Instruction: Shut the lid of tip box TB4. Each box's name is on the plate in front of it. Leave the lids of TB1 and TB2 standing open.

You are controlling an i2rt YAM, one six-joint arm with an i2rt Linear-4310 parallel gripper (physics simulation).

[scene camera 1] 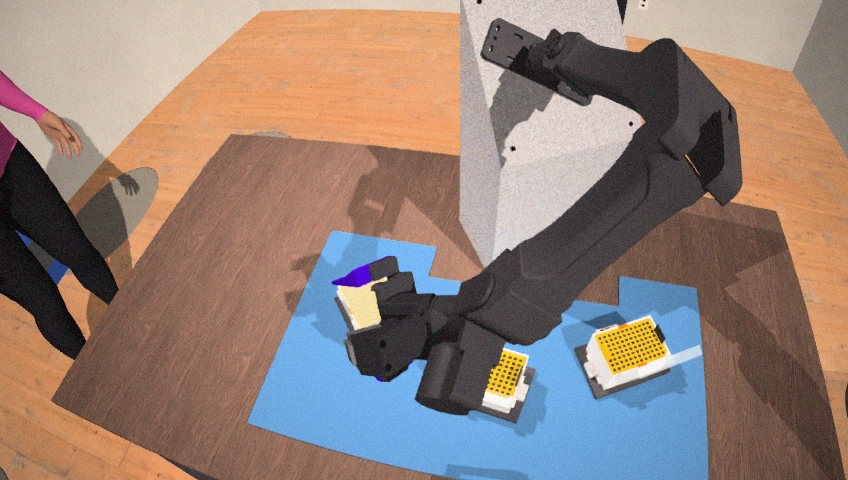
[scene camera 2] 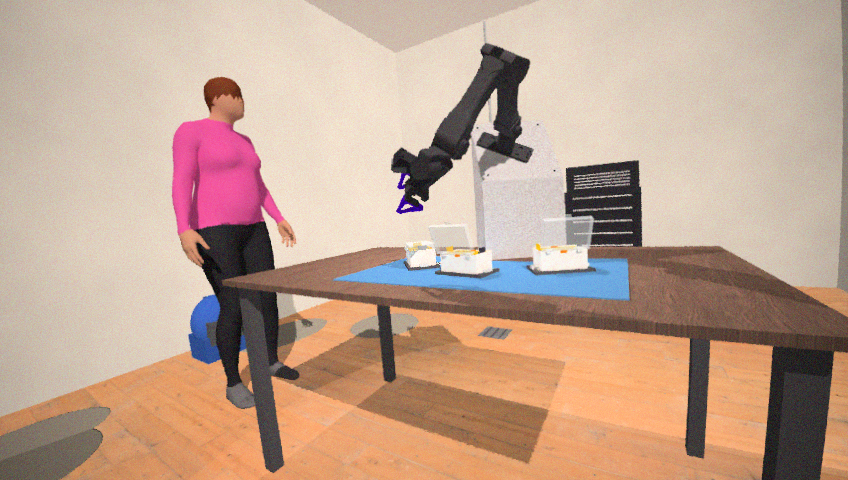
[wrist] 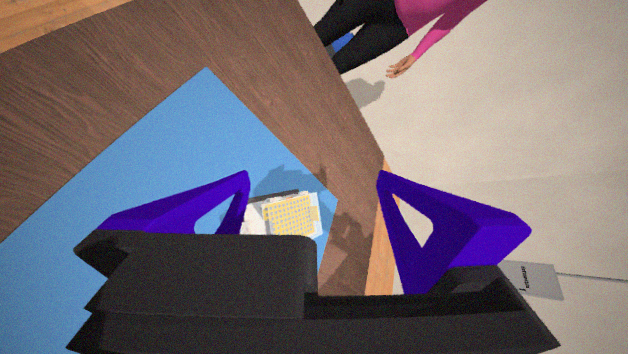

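Pixels of known places: gripper, between the fingertips: [scene camera 1: 344,317] [scene camera 2: 398,200] [wrist: 313,177]; arm's base, origin of its link: [scene camera 1: 542,62] [scene camera 2: 504,147].
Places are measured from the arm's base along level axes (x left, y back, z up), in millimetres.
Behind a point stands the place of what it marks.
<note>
The left box [scene camera 1: 360,306] {x -154, y -346, z -317 mm} [scene camera 2: 420,255] {x -105, y -359, z -351 mm} [wrist: 292,215] {x -146, y -338, z -317 mm} is white with a yellow tip rack. The rack looks pale through a clear lid that lies over it and looks shut. The middle box [scene camera 1: 505,380] [scene camera 2: 467,262] {x 110, y -382, z -356 mm} has its clear lid [scene camera 2: 450,236] {x 90, y -422, z -280 mm} standing open; the arm partly hides this box in scene camera 1. The right box [scene camera 1: 630,350] [scene camera 2: 560,258] {x 307, y -239, z -356 mm} also has its clear lid [scene camera 1: 684,355] {x 359, y -243, z -250 mm} [scene camera 2: 576,231] {x 353, y -245, z -284 mm} standing open. The name plates cannot be read. My gripper [scene camera 1: 357,330] {x -91, y -444, z -170 mm} [scene camera 2: 399,198] {x -91, y -444, z -170 mm} [wrist: 313,177] {x -91, y -444, z -170 mm} is open and empty, well above the left box and apart from it.
The boxes stand on a blue mat [scene camera 1: 309,380] {x -186, y -482, z -394 mm} [scene camera 2: 606,285] {x 446, y -320, z -394 mm} [wrist: 165,150] {x -93, y -524, z -394 mm} on a brown wooden table [scene camera 1: 196,267] {x -572, y -404, z -398 mm} [scene camera 2: 702,285] {x 605, y -226, z -397 mm}. A grey pedestal [scene camera 1: 482,178] {x -55, y -96, z -194 mm} [scene camera 2: 517,220] {x 70, y -51, z -265 mm} stands behind the mat. A person in pink [scene camera 2: 220,172] stands beyond the table's left side.
</note>
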